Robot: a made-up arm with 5 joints.
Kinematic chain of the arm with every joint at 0, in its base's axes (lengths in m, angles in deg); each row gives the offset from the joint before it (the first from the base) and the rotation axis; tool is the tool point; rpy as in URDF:
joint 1: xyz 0 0 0.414 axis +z
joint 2: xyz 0 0 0 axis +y
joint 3: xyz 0.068 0 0.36 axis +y
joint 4: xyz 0.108 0 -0.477 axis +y
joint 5: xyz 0.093 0 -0.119 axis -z
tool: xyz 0 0 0 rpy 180 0 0
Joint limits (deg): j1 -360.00..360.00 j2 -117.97..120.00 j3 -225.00..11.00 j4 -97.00..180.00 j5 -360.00..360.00
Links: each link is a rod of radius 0.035 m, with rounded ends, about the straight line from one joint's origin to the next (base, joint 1, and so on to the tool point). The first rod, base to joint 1, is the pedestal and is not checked.
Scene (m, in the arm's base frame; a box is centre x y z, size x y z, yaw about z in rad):
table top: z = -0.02
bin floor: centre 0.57 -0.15 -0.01 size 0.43 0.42 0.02 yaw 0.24
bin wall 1: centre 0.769 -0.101 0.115 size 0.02 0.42 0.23 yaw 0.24
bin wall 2: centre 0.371 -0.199 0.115 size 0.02 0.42 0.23 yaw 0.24
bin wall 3: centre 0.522 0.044 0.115 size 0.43 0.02 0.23 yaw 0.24
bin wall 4: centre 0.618 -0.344 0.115 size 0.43 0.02 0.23 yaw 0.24
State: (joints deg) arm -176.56 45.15 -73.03 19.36 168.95
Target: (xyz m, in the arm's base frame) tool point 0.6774 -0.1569 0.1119
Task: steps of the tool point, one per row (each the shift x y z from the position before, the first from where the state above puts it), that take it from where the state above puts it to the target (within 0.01 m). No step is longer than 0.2 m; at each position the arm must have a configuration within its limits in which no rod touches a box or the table.
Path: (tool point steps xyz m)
1: 0.0357 -0.1858 0.0212
2: 0.0828 -0.1700 0.0208
3: 0.1240 -0.1425 0.0206
4: 0.1563 -0.1051 0.0204
5: 0.1777 -0.0607 0.0200
6: 0.1866 -0.0123 0.0197
7: 0.1825 0.0364 0.0193
8: 0.1658 0.0821 0.0190
9: 0.1378 0.1215 0.0187
10: 0.1008 0.1519 0.0181
11: 0.0574 0.1715 0.0178
12: 0.0114 -0.0026 -0.1211
13: -0.0114 0.0026 -0.1272

